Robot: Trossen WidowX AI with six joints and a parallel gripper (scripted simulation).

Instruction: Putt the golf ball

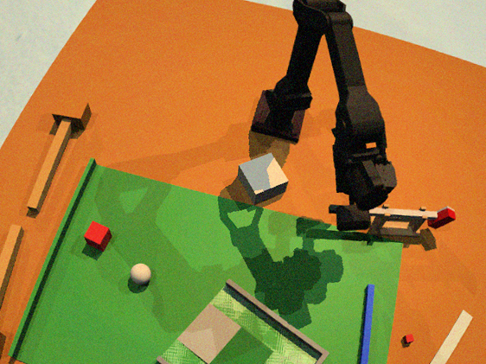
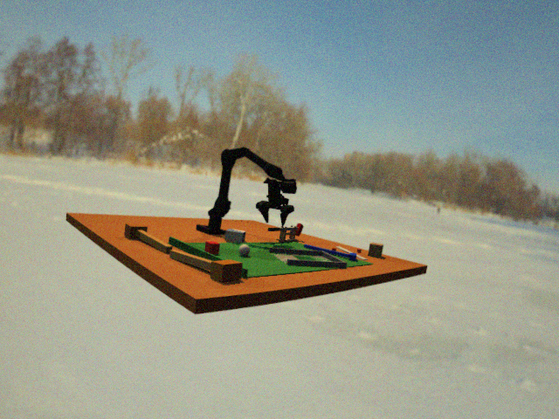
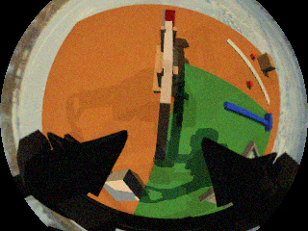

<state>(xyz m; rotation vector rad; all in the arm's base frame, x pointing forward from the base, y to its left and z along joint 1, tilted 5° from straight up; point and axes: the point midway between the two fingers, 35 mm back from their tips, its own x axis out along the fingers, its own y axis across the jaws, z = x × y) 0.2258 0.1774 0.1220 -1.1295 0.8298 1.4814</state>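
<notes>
Right now my gripper tip is 50 mm past the grey-white cube, 190 mm to the left of it and 70 mm above it. Also, from my gripper tip: pale bar (270 mm ahead, 270 mm to the left, 90 mm below); small stand (30 mm behind, 130 mm to the left, 50 mm below); blue bar (280 mm ahead, 110 mm to the left, 70 mm below).
</notes>
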